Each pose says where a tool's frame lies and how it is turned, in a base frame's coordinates. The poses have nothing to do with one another.
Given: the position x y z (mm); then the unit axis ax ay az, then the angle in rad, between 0 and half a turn.
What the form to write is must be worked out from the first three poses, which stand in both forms.
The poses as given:
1: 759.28, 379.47, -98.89, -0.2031, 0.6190, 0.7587, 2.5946
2: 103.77, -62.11, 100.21, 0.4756, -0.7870, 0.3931, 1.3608
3: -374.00, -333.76, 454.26, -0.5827, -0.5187, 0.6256, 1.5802
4: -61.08, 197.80, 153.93, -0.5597, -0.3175, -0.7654, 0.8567
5: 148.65, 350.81, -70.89, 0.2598, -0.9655, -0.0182, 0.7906
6: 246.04, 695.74, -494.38, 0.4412, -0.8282, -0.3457, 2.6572
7: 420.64, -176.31, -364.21, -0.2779, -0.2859, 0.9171, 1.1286
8: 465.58, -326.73, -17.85, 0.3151, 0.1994, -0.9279, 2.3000
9: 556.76, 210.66, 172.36, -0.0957, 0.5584, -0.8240, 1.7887
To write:
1: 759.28, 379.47, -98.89, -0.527, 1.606, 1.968
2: 103.77, -62.11, 100.21, 0.647, -1.071, 0.535
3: -374.00, -333.76, 454.26, -0.921, -0.820, 0.989
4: -61.08, 197.80, 153.93, -0.480, -0.272, -0.656
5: 148.65, 350.81, -70.89, 0.205, -0.763, -0.014
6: 246.04, 695.74, -494.38, 1.172, -2.201, -0.919
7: 420.64, -176.31, -364.21, -0.314, -0.323, 1.035
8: 465.58, -326.73, -17.85, 0.725, 0.459, -2.134
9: 556.76, 210.66, 172.36, -0.171, 0.999, -1.474
